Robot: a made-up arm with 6 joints.
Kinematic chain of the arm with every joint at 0, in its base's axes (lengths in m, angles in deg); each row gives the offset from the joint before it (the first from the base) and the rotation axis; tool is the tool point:
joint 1: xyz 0 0 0.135 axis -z
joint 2: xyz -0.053 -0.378 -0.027 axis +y
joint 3: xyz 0 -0.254 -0.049 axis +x
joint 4: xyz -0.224 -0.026 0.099 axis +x
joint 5: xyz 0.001 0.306 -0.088 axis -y
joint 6: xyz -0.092 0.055 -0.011 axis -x
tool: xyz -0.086 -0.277 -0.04
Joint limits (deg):
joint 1: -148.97..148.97
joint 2: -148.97..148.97
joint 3: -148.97..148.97
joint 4: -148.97..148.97
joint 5: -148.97..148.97
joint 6: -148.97..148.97
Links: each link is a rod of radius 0.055 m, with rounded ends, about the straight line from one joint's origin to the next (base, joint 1, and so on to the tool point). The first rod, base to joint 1, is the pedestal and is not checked.
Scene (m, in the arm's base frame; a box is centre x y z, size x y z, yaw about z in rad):
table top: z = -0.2
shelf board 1: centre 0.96 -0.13 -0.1 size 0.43 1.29 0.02 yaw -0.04
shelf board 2: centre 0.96 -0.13 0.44 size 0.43 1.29 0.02 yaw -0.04
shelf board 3: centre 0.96 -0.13 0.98 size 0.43 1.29 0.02 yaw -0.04
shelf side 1: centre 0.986 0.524 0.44 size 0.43 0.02 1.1 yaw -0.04
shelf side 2: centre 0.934 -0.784 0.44 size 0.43 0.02 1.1 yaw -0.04
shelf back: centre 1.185 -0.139 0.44 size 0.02 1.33 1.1 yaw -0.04
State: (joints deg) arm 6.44 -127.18 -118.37 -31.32 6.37 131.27
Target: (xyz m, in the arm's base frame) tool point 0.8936 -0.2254 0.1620
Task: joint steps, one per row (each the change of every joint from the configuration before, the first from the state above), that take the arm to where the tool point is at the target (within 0.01 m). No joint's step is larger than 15 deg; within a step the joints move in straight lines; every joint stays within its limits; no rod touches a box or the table.
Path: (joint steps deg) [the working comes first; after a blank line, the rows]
Joints at the target: -32.22 -131.16 -105.00 -14.70 2.99 129.53
Straight joint move there: touches shelf side 2.

1: -6.40 -1.91 10.22 9.70 -5.44 -5.47
2: -6.40 -1.92 10.23 9.71 -5.44 -5.47
3: -6.40 -1.91 10.22 9.70 -5.45 -5.48
4: -9.73 0.88 -8.65 -6.24 6.48 7.34
5: -9.73 0.88 -8.65 -6.25 6.47 7.34

